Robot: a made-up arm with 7 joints. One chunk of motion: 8 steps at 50 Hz.
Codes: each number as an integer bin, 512 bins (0 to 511) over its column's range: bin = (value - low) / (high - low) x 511, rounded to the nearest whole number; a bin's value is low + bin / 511 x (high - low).
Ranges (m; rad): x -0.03..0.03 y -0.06..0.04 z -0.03..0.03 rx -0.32..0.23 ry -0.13..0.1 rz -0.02..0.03
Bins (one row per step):
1: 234 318 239 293 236 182
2: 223 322 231 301 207 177
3: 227 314 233 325 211 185
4: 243 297 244 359 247 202
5: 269 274 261 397 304 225
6: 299 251 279 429 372 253
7: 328 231 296 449 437 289
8: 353 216 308 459 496 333
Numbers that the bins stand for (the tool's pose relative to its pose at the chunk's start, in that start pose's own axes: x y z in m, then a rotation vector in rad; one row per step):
1: -0.0025 0.0022 -0.0019 -0.0046 -0.0238 -0.0022
2: -0.0038 0.0030 -0.0029 0.0040 -0.0368 -0.0027
3: -0.0033 0.0014 -0.0026 0.0298 -0.0350 -0.0019
4: -0.0015 -0.0019 -0.0014 0.0664 -0.0188 -0.0002
5: 0.0016 -0.0064 0.0006 0.1073 0.0068 0.0020
6: 0.0051 -0.0109 0.0028 0.1417 0.0374 0.0048
7: 0.0085 -0.0148 0.0048 0.1633 0.0667 0.0083
8: 0.0114 -0.0177 0.0062 0.1740 0.0932 0.0126

